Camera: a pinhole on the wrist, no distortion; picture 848 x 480 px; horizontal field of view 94.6 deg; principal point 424.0 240.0 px. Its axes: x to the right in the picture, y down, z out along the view. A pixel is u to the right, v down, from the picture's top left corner.
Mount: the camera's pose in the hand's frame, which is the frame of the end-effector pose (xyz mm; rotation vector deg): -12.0 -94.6 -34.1 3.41 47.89 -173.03
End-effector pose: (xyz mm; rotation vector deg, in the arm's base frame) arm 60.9 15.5 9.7 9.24 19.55 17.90
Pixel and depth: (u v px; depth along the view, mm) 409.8 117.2 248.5
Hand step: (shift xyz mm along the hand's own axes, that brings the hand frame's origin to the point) -12.9 -155.5 219.3
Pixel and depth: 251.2 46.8 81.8
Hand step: 20.6 -102.1 58.2
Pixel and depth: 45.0 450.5 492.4
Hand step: 452.2 -576.3 270.2
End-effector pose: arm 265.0 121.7 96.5 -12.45 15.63 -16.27
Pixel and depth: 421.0 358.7 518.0
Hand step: -23.2 -495.7 329.2
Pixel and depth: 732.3 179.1 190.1
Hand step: -168.8 -166.5 138.2
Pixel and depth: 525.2 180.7 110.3
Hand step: -44.6 -136.9 67.9
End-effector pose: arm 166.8 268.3 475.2 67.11 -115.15 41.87
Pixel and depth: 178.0 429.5 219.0
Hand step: 119.9 -298.6 104.4
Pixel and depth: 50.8 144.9 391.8
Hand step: 346.2 -215.4 365.0
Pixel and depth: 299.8 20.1 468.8
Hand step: 115.9 -110.0 508.8
